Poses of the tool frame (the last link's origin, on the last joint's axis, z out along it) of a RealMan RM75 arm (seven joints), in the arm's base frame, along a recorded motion.
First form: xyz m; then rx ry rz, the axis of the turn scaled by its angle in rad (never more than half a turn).
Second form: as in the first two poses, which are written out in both.
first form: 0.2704, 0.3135, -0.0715, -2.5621, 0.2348, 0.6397
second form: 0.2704, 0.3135, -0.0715, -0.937, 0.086, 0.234, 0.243
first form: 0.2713, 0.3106, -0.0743, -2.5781, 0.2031, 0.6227
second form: 0.2713, 0.3106, -0.0743, -0.941, 0.074, 0.227, 0.238
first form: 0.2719, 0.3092, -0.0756, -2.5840, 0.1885, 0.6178
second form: 0.2719, 0.3092, -0.0756, -0.943, 0.069, 0.225, 0.237
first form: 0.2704, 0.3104, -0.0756, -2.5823, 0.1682, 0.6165
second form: 0.2704, 0.3104, -0.0756, -0.943, 0.061, 0.225, 0.238
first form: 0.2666, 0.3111, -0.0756, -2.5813, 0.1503, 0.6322
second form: 0.2666, 0.3111, -0.0756, -0.942, 0.055, 0.231, 0.238
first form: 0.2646, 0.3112, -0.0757, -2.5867, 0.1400, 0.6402
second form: 0.2646, 0.3112, -0.0757, -0.942, 0.051, 0.233, 0.234
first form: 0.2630, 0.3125, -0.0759, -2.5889, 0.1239, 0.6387
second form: 0.2630, 0.3125, -0.0759, -0.943, 0.045, 0.233, 0.234
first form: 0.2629, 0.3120, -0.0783, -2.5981, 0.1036, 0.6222
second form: 0.2629, 0.3120, -0.0783, -0.945, 0.038, 0.226, 0.232
